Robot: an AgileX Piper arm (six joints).
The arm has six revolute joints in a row. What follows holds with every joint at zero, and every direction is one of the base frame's.
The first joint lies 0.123 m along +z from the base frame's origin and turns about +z.
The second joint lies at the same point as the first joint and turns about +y.
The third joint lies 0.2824 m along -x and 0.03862 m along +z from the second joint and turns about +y.
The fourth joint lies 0.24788 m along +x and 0.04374 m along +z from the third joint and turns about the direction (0.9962, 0, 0.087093).
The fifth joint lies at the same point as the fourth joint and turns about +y.
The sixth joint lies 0.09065 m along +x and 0.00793 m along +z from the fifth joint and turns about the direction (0.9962, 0, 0.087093).
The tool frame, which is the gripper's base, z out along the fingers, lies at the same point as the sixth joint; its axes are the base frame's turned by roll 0, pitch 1.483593 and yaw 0 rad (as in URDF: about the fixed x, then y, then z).
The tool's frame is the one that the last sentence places.
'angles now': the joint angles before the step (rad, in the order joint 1, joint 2, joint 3, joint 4, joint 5, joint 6). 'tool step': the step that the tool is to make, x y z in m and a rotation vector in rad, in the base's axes. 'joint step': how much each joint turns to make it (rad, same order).
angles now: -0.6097, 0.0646, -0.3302, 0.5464, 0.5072, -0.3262
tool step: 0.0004, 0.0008, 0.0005, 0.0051, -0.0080, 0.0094
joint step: 0.0001, 0.0003, 0.0002, 0.0240, -0.0004, -0.0144
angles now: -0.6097, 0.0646, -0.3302, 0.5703, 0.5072, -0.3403
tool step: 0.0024, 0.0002, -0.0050, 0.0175, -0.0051, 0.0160
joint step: -0.0003, 0.0002, 0.0215, 0.0523, -0.0078, -0.0349
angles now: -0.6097, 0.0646, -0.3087, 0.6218, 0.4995, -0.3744
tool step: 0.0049, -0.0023, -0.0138, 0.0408, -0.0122, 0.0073
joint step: 0.0005, 0.0001, 0.0588, 0.0863, -0.0392, -0.0514
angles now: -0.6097, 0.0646, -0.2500, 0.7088, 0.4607, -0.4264
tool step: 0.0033, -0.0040, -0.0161, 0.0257, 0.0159, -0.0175
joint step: -0.0007, -0.0001, 0.0588, 0.0200, -0.0359, -0.0138
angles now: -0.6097, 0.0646, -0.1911, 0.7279, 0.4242, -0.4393
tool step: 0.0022, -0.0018, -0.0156, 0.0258, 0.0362, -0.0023
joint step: 0.0006, -0.0003, 0.0485, 0.0005, -0.0047, -0.0007
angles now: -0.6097, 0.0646, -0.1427, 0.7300, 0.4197, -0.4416
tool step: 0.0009, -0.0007, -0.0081, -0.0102, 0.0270, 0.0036
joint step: 0.0006, -0.0003, 0.0249, 0.0004, -0.0019, -0.0257
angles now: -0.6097, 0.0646, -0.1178, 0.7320, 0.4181, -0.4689
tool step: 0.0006, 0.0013, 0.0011, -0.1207, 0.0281, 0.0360
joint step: -0.0012, -0.0002, -0.0002, 0.0481, 0.0030, -0.1716
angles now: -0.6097, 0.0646, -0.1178, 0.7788, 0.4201, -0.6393
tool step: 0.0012, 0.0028, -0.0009, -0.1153, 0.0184, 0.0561
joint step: 0.0109, -0.0025, 0.0092, 0.0847, 0.0045, -0.2004
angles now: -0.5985, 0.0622, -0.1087, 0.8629, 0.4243, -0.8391
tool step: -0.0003, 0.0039, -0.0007, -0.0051, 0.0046, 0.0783
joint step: 0.1017, -0.0018, 0.0014, -0.0463, -0.0155, 0.0399
